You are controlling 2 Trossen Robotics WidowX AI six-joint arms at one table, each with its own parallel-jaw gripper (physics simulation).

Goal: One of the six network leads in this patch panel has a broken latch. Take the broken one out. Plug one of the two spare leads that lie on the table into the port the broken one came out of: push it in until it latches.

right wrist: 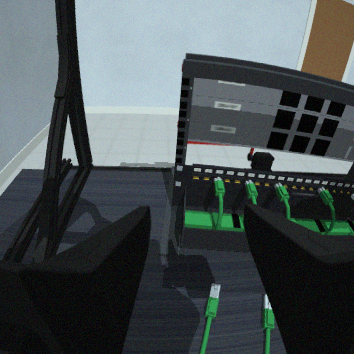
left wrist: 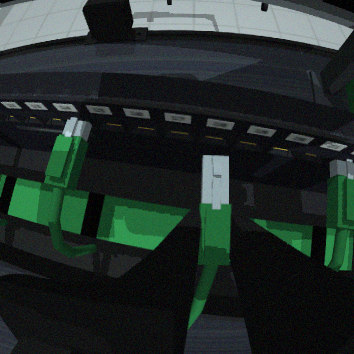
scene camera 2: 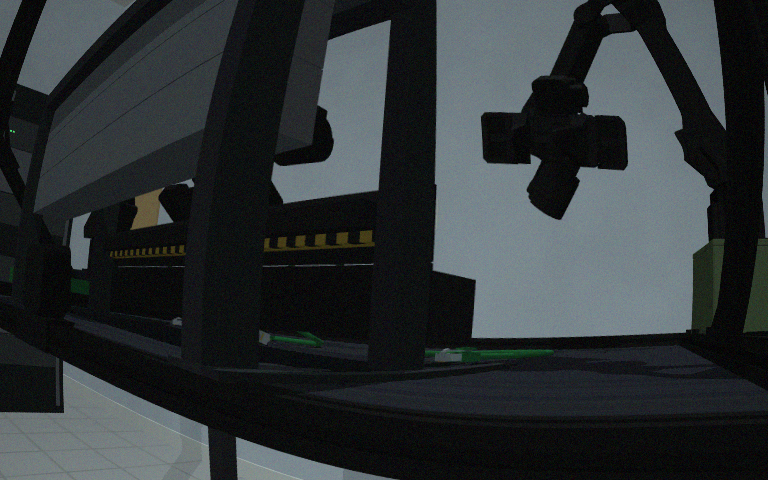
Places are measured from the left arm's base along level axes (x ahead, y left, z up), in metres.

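Pixels of known places: left gripper, fingertip midpoint: (left wrist: 212,218); right gripper, fingertip midpoint: (right wrist: 197,213) (scene camera 2: 533,134).
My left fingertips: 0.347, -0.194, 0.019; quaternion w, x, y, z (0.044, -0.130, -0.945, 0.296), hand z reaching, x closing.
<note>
Ahead of a thing's pixels: the offset from my left fingertips to its top centre, as dx, dy, dz. "*": to the spot under its first point.
My left gripper (left wrist: 212,218) is shut on a green lead @[-0.001, -0.003, +0.013] (left wrist: 215,247). The lead's clear plug points at the port row of the patch panel (left wrist: 150,172) (right wrist: 200,201); its whole length shows, out of the ports. A short stub shows on the plug. Plugged leads stand on either side, one at the left (left wrist: 67,160) and one at the right (left wrist: 342,200). In the right wrist view several plugged leads show, including one @[* +0.249, -0.108, +0.009] (right wrist: 219,189). Two spare leads (right wrist: 212,306) (right wrist: 268,318) lie on the table. My right gripper (right wrist: 197,213) (scene camera 2: 557,140) is half open, empty, above the table.
The rack's dark posts @[* +0.292, -0.192, +0.027] (scene camera 2: 407,169) and top bar (right wrist: 270,71) frame the panel, with grey units (right wrist: 210,92) above it. A black stand (right wrist: 62,75) rises at the left in the right wrist view. A green box (scene camera 2: 705,283) stands at the right in scene camera 2.
</note>
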